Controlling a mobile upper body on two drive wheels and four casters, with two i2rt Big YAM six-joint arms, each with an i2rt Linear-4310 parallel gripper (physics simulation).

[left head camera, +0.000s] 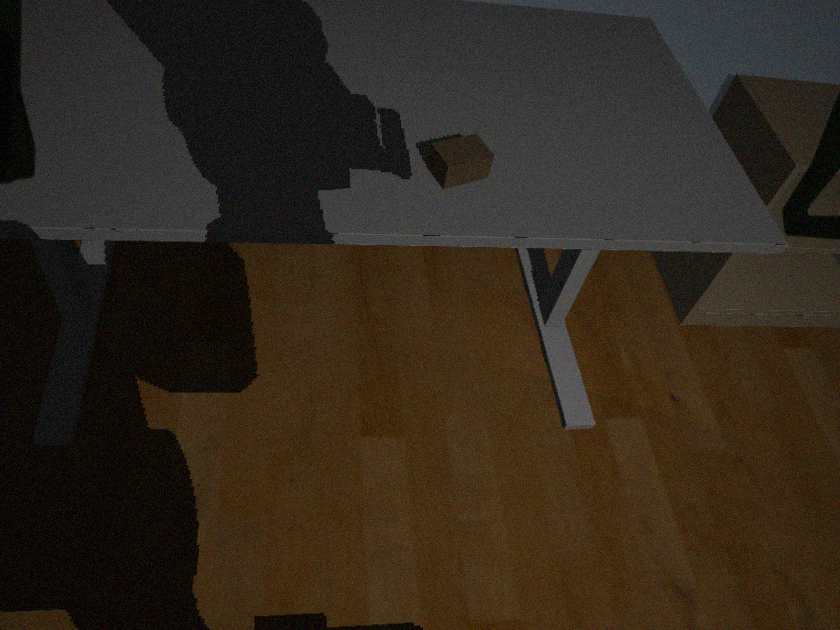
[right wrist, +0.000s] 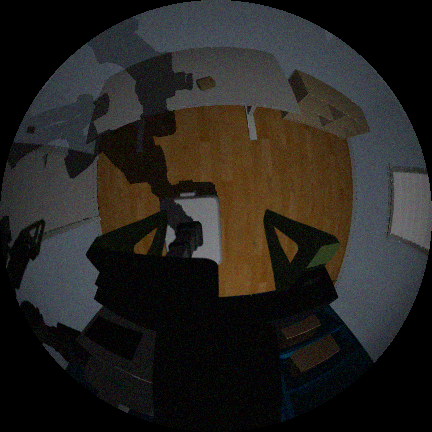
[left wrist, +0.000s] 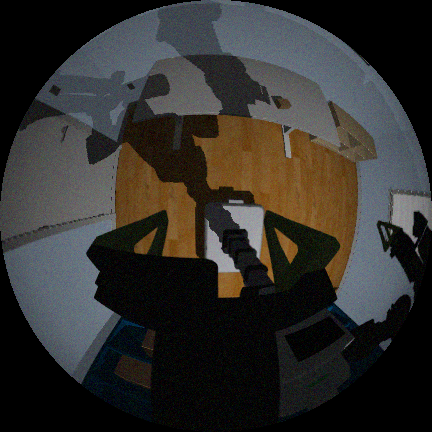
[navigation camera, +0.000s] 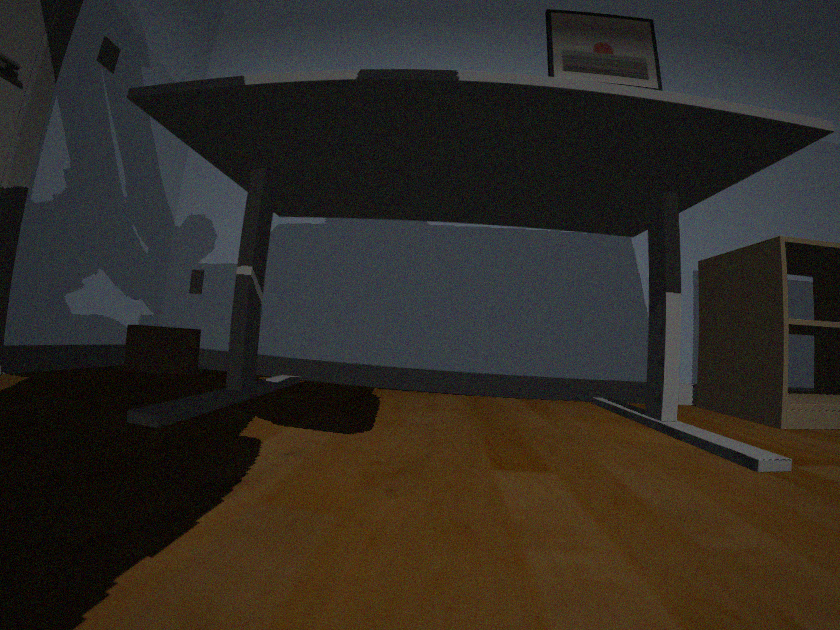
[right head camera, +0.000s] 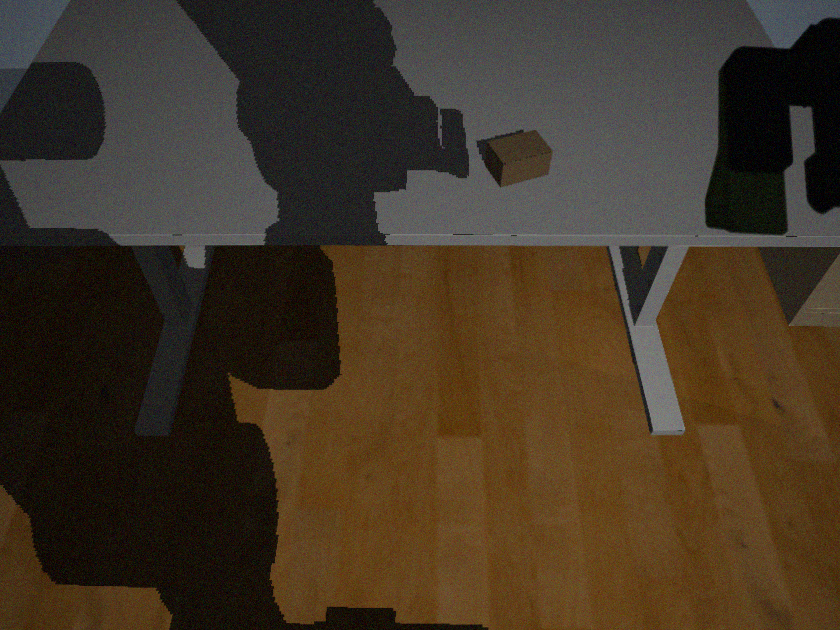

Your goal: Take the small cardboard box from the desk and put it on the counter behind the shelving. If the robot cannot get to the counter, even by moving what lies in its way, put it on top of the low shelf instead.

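Places are measured from the left arm's base along level axes (x ahead, y left, z up), in metres.
Pixels of known places: left gripper, between the fingertips: (right wrist: 40, 221) (left wrist: 215, 215); right gripper, between the fingertips: (right wrist: 215, 214) (left wrist: 381, 222) (right head camera: 812, 218).
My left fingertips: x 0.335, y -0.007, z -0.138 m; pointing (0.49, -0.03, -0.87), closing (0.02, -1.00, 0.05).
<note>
Behind a point stands the place of what it marks.
The small cardboard box (left head camera: 468, 159) {x 0.976, y -0.447, z -0.640 m} (right head camera: 519, 159) {x 0.969, y -0.437, z -0.641 m} (left wrist: 284, 103) {x 0.983, y -0.440, z -0.640 m} (right wrist: 206, 83) {x 0.976, y -0.445, z -0.641 m} lies on the pale desk (left head camera: 576, 135) {x 1.127, y -0.693, z -0.690 m} (right head camera: 631, 149) {x 1.061, y -0.649, z -0.690 m} (right wrist: 240, 75) {x 1.118, y -0.662, z -0.690 m} (navigation camera: 474, 149) {x 1.073, y -0.278, z -0.715 m}, right of a dark shadow. The low wooden shelf (left head camera: 759, 284) {x 1.317, y -1.564, z -1.331 m} (right wrist: 298, 87) {x 1.366, y -1.300, z -0.903 m} (navigation camera: 739, 332) {x 1.385, y -1.300, z -1.107 m} stands right of the desk. My left gripper (left wrist: 215, 215) {x 0.335, y -0.007, z -0.138 m} is open and empty, over the robot's base and away from the box. My right gripper (right wrist: 215, 214) {x 0.324, y -0.456, z -0.145 m} is open and empty, also away from the box. The blue shelving (left wrist: 127, 332) {x -1.184, y 0.975, z -0.838 m} (right wrist: 295, 395) shows dimly at the bottom of the wrist views. I cannot make out the counter.
A desk leg (left head camera: 566, 366) (right head camera: 654, 379) (navigation camera: 719, 444) reaches forward at the right, and another leg (right head camera: 162, 379) (navigation camera: 196, 403) at the left. A large pale panel (left wrist: 60, 185) {x 0.478, y 1.120, z -0.585 m} stands at the left. A picture (navigation camera: 603, 61) {x 1.614, y -0.928, z 0.163 m} shows above the desk. The scene is dim.
</note>
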